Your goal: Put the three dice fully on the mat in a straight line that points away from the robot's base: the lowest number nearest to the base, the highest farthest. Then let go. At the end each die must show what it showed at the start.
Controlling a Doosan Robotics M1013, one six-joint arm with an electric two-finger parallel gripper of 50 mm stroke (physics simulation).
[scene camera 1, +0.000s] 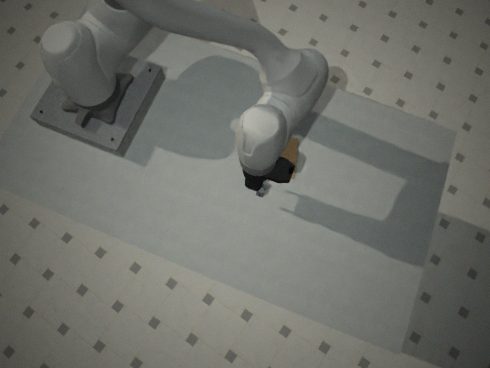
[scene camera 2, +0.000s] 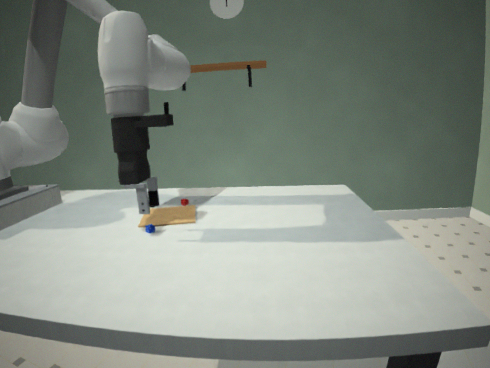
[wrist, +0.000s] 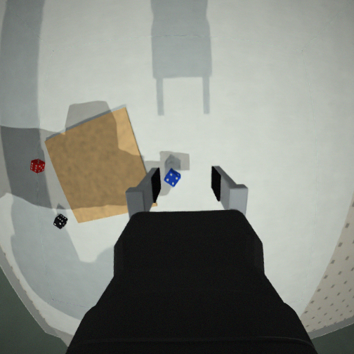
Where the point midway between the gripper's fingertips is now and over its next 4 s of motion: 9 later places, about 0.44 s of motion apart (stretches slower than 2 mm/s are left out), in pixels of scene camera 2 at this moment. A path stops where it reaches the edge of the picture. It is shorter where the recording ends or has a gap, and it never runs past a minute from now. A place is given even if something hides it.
My gripper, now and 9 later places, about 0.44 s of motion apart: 150,209; 158,204; 172,194; 184,186; 168,187; 150,189; 149,191; 149,193; 149,200; 149,205
